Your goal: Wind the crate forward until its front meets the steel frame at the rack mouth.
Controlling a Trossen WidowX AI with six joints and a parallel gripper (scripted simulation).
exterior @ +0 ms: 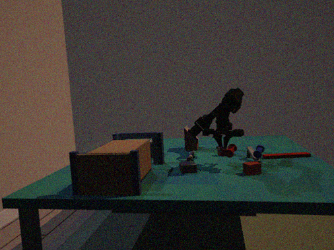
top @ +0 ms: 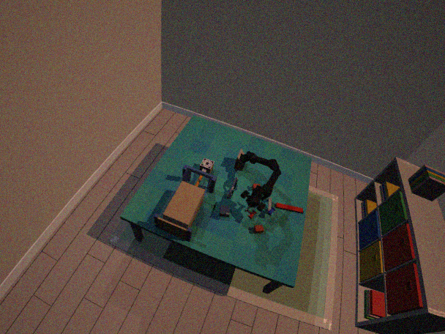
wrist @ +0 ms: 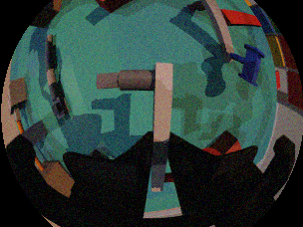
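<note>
My gripper tip is 10 mm short of the red-knobbed handle and 10 mm below it. From my gripper tip the other things lie so: grey block (70 mm ahead, 170 mm to the right, 60 mm below); then red knob (60 mm ahead, 10 mm to the left, 10 mm above); then blue-tipped tool (80 mm behind, 160 mm to the left, 40 mm below).
</note>
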